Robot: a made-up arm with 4 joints. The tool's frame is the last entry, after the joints.
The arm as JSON. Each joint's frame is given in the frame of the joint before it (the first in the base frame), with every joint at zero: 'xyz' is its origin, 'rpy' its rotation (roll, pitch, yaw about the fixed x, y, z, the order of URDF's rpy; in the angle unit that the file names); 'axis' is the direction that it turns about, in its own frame. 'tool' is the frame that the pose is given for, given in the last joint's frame.
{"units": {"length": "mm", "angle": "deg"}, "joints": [
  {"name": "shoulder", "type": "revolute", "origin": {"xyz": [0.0, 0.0, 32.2], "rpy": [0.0, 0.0, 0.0]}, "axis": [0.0, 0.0, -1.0]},
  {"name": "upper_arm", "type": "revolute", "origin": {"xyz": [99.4, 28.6, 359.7], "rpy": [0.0, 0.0, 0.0]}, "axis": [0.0, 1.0, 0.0]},
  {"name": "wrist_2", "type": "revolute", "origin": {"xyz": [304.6, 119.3, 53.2], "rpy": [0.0, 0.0, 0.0]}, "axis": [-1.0, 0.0, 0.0]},
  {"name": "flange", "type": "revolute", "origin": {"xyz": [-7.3, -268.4, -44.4], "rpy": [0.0, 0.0, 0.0]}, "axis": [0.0, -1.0, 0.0]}
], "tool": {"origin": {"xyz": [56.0, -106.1, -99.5], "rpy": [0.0, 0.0, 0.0]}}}
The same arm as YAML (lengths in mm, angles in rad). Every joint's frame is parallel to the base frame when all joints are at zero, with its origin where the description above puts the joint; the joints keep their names.
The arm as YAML. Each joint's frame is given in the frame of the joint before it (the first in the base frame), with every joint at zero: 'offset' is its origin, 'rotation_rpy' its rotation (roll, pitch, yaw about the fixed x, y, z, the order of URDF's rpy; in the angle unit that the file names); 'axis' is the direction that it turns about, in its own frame. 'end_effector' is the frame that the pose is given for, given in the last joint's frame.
length_unit: mm
angle_unit: rad
chain:
  - id: shoulder
    offset: [0.0, 0.0, 32.2]
    rotation_rpy: [0.0, 0.0, 0.0]
    axis: "-z"
  - id: upper_arm
    offset: [99.4, 28.6, 359.7]
    rotation_rpy: [0.0, 0.0, 0.0]
    axis: "+y"
  - id: wrist_2
    offset: [304.6, 119.3, 53.2]
    rotation_rpy: [0.0, 0.0, 0.0]
    axis: "-x"
  - id: flange
    offset: [-7.3, -268.4, -44.4]
    rotation_rpy: [0.0, 0.0, 0.0]
    axis: "-y"
end_effector:
  offset: [56.0, -106.1, -99.5]
  rotation_rpy: [0.0, 0.0, 0.0]

